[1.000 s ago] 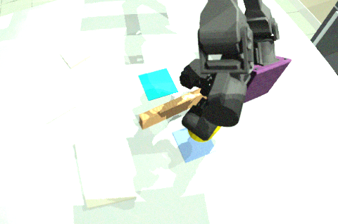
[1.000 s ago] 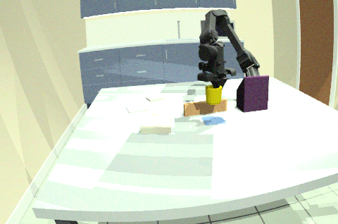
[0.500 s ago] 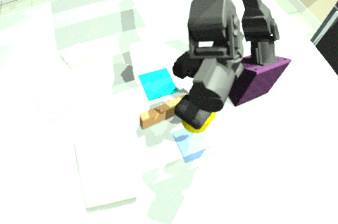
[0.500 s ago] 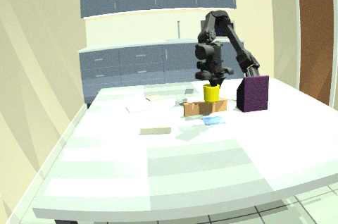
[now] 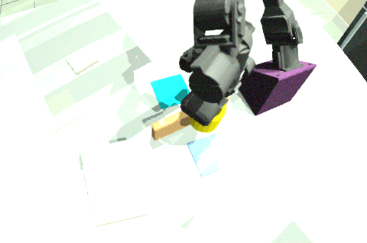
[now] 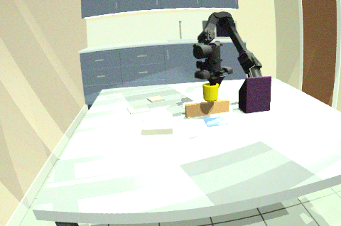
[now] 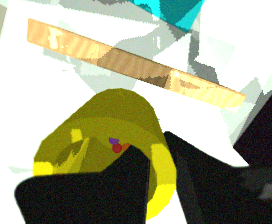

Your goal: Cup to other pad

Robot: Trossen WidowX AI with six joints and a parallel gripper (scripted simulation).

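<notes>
The cyan pad lies 40 mm ahead of my gripper tip, 130 mm to the right of it and 120 mm below it. Round my gripper tip: wooden bar 30 mm ahead, 30 mm to the right, 90 mm below; then light blue pad 20 mm ahead, 70 mm to the left, 120 mm below; then cup 20 mm ahead, 10 mm to the left.
</notes>
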